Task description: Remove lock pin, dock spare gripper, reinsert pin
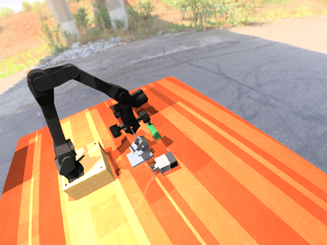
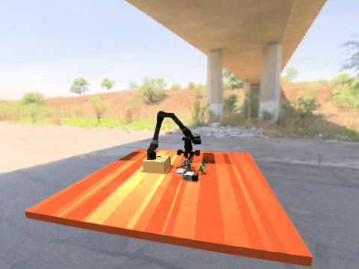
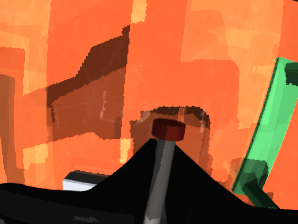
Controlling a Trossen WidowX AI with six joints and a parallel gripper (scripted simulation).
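Right now the green slanted bar is 11 cm ahead of my gripper tip and 3 cm below it. Also, from my gripper tip: mount: 10 cm to the right, 2 cm behind; spare gripper: 22 cm to the right, 3 cm below, 3 cm ahead.
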